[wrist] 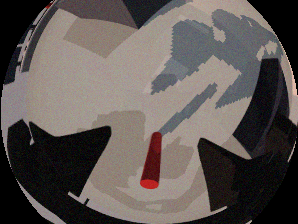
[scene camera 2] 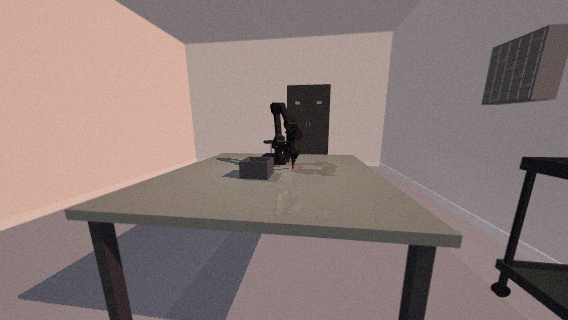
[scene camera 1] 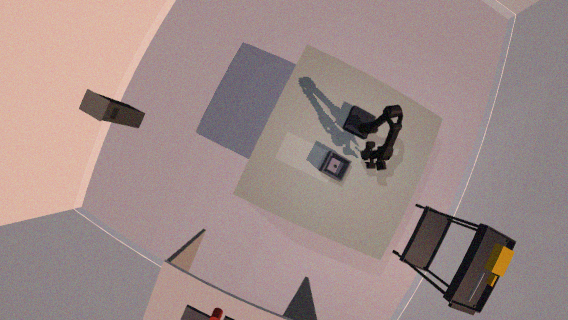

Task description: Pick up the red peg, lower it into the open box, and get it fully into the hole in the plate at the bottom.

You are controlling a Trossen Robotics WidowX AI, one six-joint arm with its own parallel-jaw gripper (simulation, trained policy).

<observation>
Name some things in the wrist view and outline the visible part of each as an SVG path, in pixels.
My gripper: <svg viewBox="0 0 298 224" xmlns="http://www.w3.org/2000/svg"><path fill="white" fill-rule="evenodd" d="M201 137L197 144L200 153L198 156L208 188L210 212L226 206L226 209L200 220L177 224L246 224L250 220L253 221L269 204L286 175L289 163L285 156L278 151L271 159L271 151L258 156L257 159L254 157L247 160ZM8 128L7 149L13 175L21 186L40 202L40 205L55 213L65 224L142 224L118 220L117 217L96 212L68 194L71 192L74 196L80 196L94 165L100 160L102 151L105 151L109 137L112 136L110 125L59 137L45 132L32 121L29 121L28 127L23 119Z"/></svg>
A red peg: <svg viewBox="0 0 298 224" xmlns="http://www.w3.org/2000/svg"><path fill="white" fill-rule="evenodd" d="M158 132L154 132L150 136L148 156L146 156L144 171L141 173L140 185L146 189L154 189L160 186L162 136Z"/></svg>
</observation>
